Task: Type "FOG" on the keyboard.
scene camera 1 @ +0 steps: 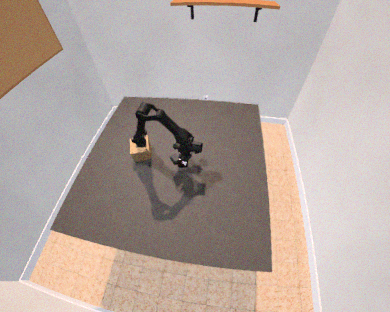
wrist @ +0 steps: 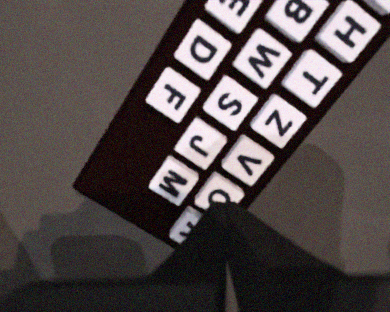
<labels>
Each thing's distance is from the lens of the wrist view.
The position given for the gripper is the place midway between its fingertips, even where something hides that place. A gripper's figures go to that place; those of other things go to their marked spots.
gripper (wrist: 222, 212): 0.12 m
keyboard (wrist: 139, 139): 0.12 m
</labels>
